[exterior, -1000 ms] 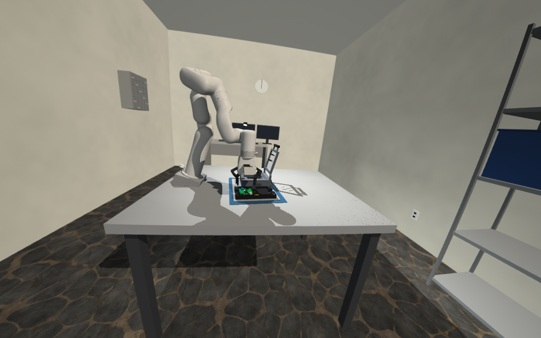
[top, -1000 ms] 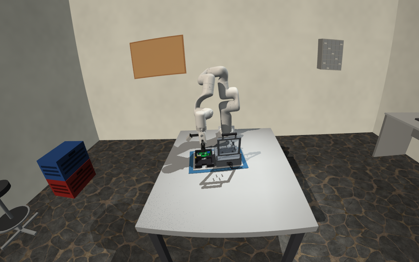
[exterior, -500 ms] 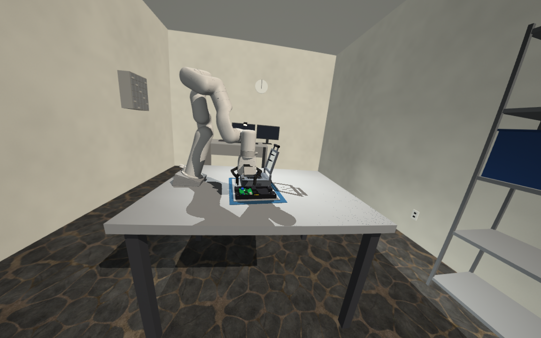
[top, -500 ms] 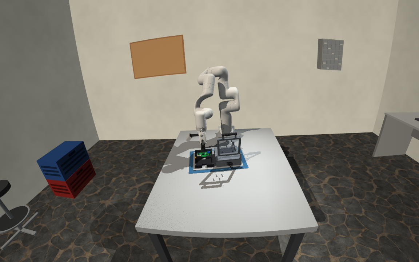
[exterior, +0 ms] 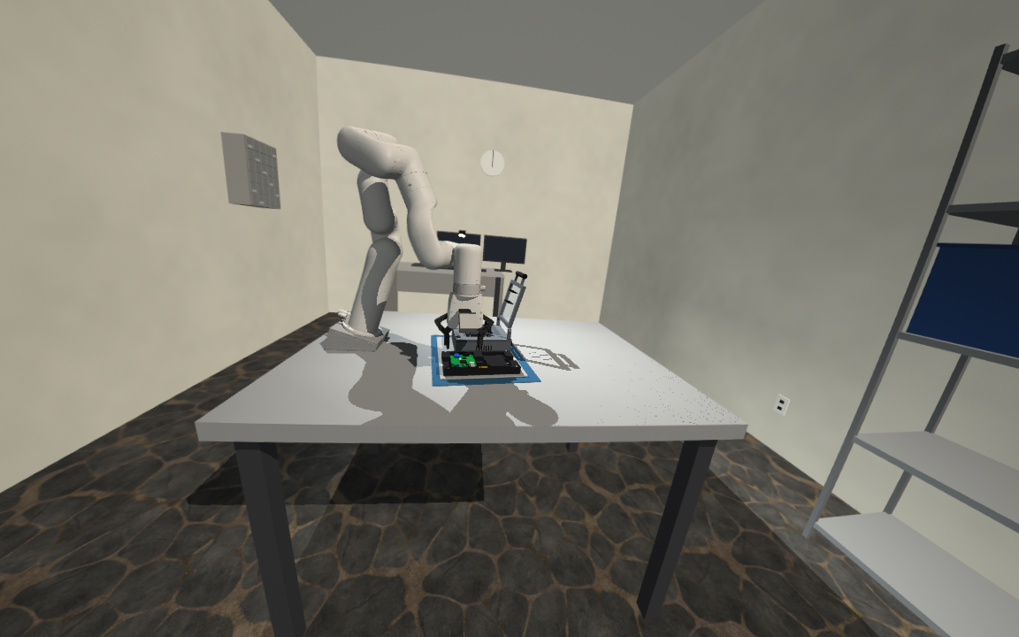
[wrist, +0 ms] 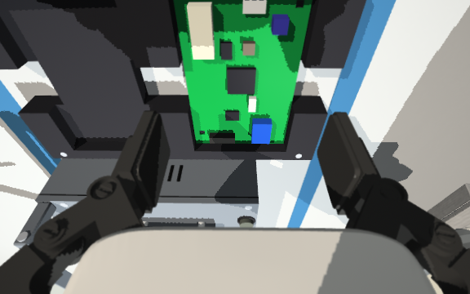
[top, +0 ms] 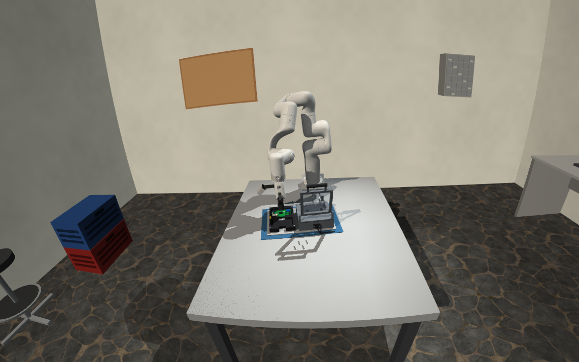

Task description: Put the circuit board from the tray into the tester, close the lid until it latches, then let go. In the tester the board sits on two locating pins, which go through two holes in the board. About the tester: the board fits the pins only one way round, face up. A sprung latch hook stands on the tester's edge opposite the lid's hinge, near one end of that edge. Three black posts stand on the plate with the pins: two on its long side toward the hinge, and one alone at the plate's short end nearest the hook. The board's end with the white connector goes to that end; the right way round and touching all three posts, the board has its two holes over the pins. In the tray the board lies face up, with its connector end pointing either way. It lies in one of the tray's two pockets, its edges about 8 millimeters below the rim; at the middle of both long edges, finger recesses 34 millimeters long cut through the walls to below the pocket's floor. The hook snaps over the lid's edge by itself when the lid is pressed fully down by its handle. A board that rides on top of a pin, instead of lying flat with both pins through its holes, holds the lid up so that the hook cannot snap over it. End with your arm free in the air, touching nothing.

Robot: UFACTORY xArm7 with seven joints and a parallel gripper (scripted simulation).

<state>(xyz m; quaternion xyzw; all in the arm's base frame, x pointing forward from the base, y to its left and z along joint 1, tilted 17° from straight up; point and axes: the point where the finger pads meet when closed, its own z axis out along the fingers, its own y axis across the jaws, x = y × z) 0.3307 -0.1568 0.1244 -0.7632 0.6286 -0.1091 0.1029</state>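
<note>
Right now the green circuit board is 50 mm below my hand. Also, from my hand: lid: 200 mm to the left, 150 mm ahead, 110 mm above; then tester plate: 180 mm to the left, 30 mm ahead; then black latch hook: 220 mm to the left, 40 mm behind, 20 mm above.
</note>
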